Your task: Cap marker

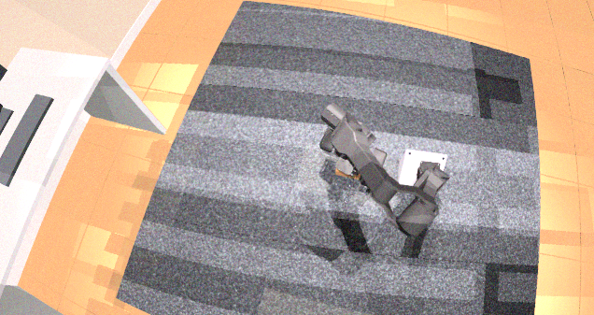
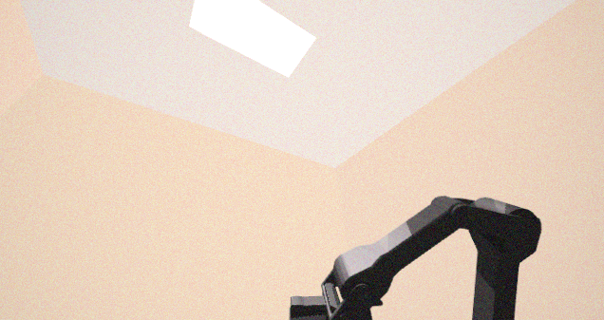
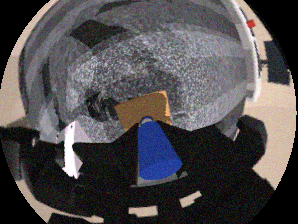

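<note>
Right now my gripper tip is 5 cm below the blue marker cap.
</note>
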